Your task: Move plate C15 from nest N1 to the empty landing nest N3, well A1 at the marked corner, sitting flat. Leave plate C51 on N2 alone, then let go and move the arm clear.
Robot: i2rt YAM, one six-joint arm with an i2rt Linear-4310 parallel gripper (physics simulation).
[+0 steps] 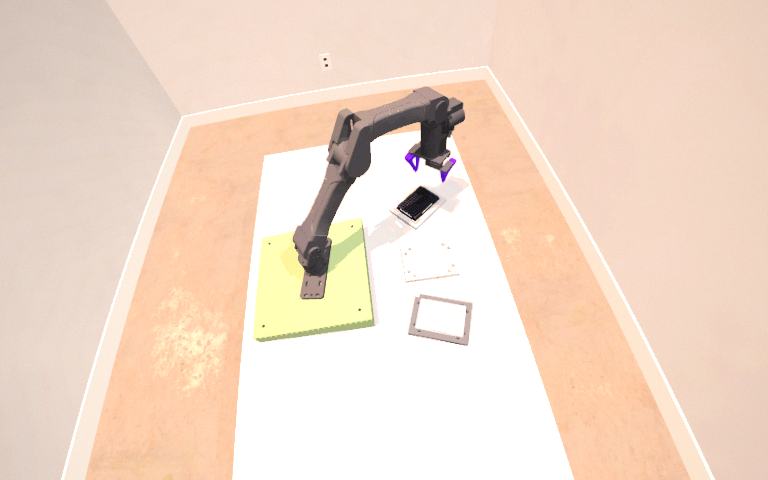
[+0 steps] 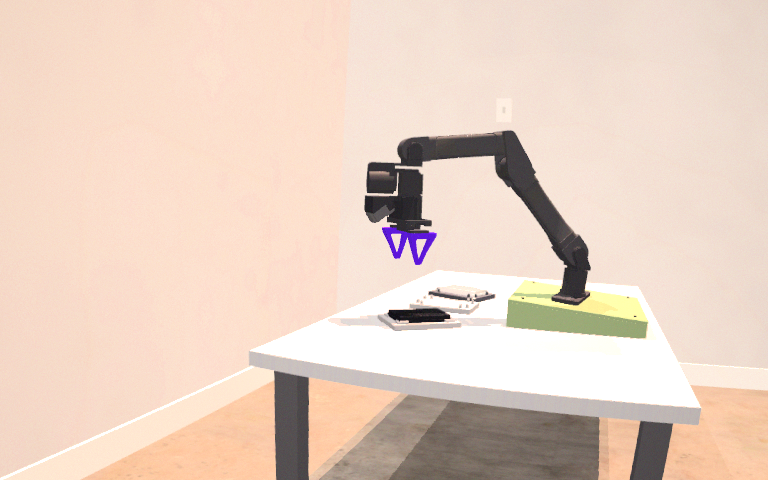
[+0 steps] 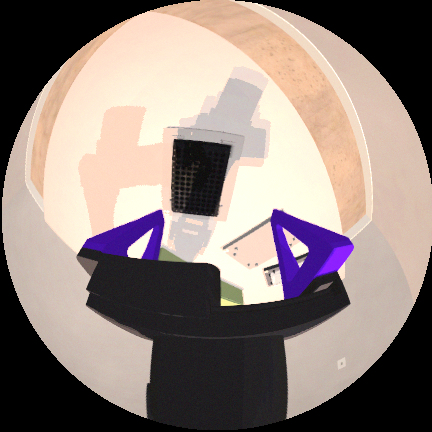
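Observation:
A black well plate lies on a pale nest at the far end of the row. An empty white nest with small corner posts is in the middle. A white plate lies on a grey nest. The plate and nest labels and the A1 mark cannot be read. My gripper is open and empty, high above the table, near the black plate and apart from it. Exact seating of the black plate is unclear.
The arm stands on a yellow-green base block beside the nests. The white table has an edge beyond the nests, opposite the base block. Walls surround the scene.

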